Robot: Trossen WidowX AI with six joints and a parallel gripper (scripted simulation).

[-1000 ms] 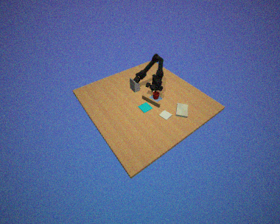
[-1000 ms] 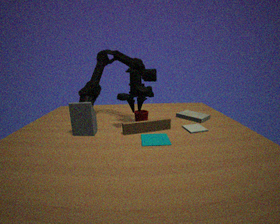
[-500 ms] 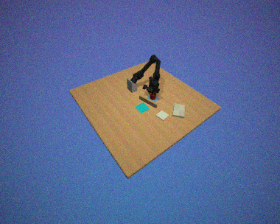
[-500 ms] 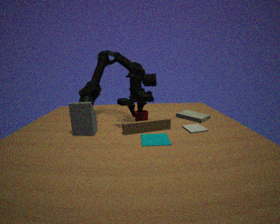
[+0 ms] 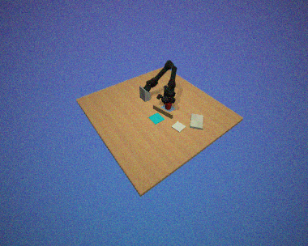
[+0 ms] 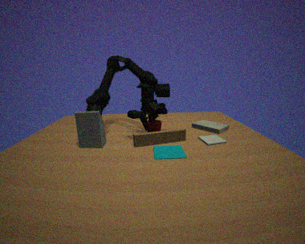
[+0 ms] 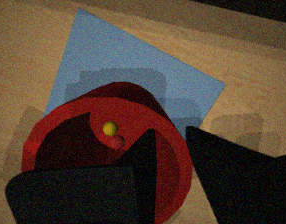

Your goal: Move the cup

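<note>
My gripper tip is now 5 cm above the grey-blue pad, 3 cm short of it and 2 cm to the right of it. The rest, counted from my gripper tip: red cup (3 cm ahead, 1 cm to the left); then teal pad (18 cm to the right, 7 cm ahead, 5 cm below); then low wooden block (8 cm to the right, 5 cm ahead, 2 cm below).
</note>
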